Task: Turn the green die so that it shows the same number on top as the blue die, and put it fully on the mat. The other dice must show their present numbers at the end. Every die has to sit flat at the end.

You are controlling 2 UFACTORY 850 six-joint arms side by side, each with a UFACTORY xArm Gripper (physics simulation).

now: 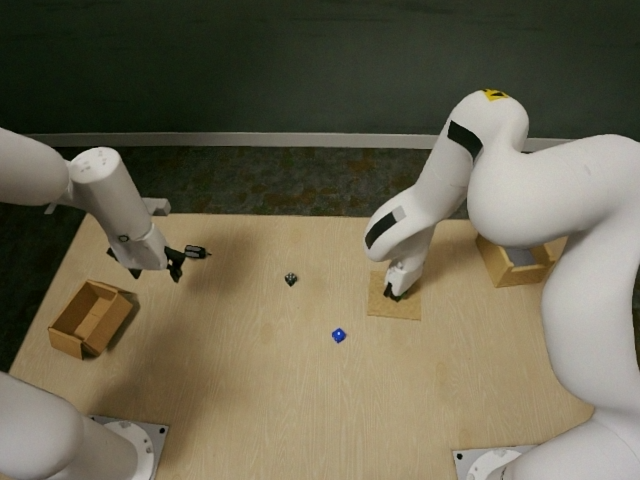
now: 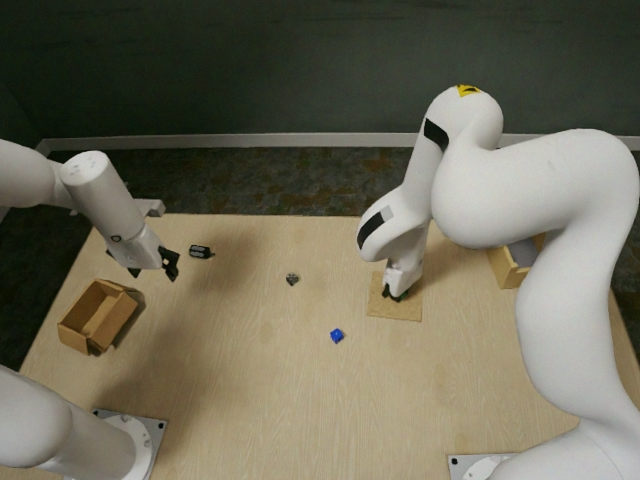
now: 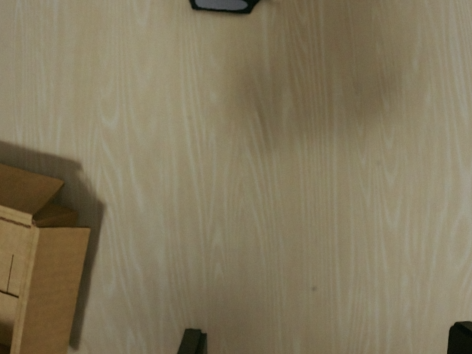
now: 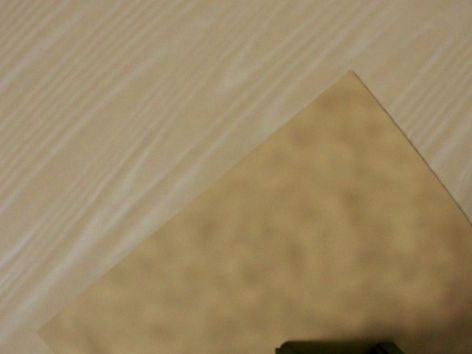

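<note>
The blue die (image 1: 338, 334) (image 2: 336, 335) sits on the table left of the mat (image 1: 379, 311) (image 2: 379, 311) (image 4: 300, 200); a white pip shows on it. A dark die (image 1: 290, 279) (image 2: 292, 279) lies farther back; its pips are too small to read. My right gripper (image 1: 395, 297) (image 2: 394, 297) (image 4: 335, 348) is low over the mat, its fingers close together on the green die (image 1: 404, 296) (image 2: 404, 295). The fingers mostly hide the die, and its top number cannot be read. My left gripper (image 1: 156, 273) (image 2: 153, 273) (image 3: 327, 345) is open and empty above the table at the left.
An open cardboard box (image 1: 109, 325) (image 2: 114, 325) (image 3: 55, 280) stands at the left. A small black and grey object (image 1: 195, 251) (image 2: 200, 251) (image 3: 220, 5) lies near my left gripper. A wooden box (image 1: 521, 277) (image 2: 511, 279) stands at the back right, partly behind my right arm.
</note>
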